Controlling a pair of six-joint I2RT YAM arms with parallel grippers.
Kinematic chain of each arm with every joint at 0, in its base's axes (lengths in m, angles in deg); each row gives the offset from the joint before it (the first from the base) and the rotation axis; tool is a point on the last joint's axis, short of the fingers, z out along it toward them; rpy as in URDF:
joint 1: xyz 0 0 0.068 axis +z
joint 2: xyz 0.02 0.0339 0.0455 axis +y
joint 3: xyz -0.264 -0.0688 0 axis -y
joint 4: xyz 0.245 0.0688 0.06 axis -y
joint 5: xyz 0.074 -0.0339 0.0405 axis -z
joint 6: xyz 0.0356 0 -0.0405 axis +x
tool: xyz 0 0 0 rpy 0 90 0
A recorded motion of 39 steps. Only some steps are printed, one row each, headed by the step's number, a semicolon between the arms.
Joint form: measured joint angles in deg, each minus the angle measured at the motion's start. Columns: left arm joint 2, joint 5, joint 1, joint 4, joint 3, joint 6; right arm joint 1, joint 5, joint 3, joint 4, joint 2, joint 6.
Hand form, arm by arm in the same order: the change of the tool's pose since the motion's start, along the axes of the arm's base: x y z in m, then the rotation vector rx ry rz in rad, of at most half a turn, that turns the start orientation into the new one. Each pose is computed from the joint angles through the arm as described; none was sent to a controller.
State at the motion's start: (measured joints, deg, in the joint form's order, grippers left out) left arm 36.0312 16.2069 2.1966 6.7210 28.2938 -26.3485; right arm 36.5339 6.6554 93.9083 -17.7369 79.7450 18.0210
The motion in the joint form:
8: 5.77 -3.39 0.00 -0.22 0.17 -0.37; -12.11 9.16 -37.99 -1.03 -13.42 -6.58
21: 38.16 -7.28 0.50 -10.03 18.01 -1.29; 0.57 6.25 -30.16 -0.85 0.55 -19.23
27: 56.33 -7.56 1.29 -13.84 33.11 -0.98; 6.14 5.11 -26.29 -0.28 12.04 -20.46
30: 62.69 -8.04 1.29 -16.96 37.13 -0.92; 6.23 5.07 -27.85 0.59 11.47 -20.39
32: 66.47 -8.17 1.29 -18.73 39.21 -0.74; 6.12 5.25 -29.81 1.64 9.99 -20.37
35: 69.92 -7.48 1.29 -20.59 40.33 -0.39; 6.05 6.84 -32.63 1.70 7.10 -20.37
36: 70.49 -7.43 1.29 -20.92 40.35 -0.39; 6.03 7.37 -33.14 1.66 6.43 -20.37
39: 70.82 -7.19 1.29 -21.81 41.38 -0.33; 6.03 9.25 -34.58 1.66 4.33 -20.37
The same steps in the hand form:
8: 0.0178 0.0027 -0.0149 -0.0061 0.1030 0.0595; -0.0065 -0.0795 -0.1673 -0.3720 0.3260 -0.3296
21: 0.1202 0.0115 -0.0439 -0.0084 0.5311 0.1382; 0.0095 0.0062 -0.1857 -0.6438 0.2703 0.0174
27: 0.1917 0.0200 -0.0580 -0.0033 0.6503 0.1540; 0.0198 0.0584 -0.2259 -0.7448 0.3237 0.1582
30: 0.2108 0.0215 -0.0785 0.0026 0.7455 0.1605; 0.0168 0.0564 -0.2303 -0.7452 0.3254 0.1603
32: 0.2206 0.0221 -0.0934 0.0078 0.8056 0.1604; 0.0125 0.0513 -0.2314 -0.7395 0.3183 0.1536
35: 0.2260 0.0220 -0.1119 0.0097 0.8778 0.1451; 0.0037 0.0414 -0.2312 -0.7485 0.3140 0.1258
36: 0.2262 0.0220 -0.1159 0.0095 0.8931 0.1440; 0.0019 0.0391 -0.2305 -0.7506 0.3115 0.1163
39: 0.2286 0.0220 -0.1138 0.0086 0.8963 0.1396; -0.0036 0.0325 -0.2273 -0.7554 0.2993 0.0830

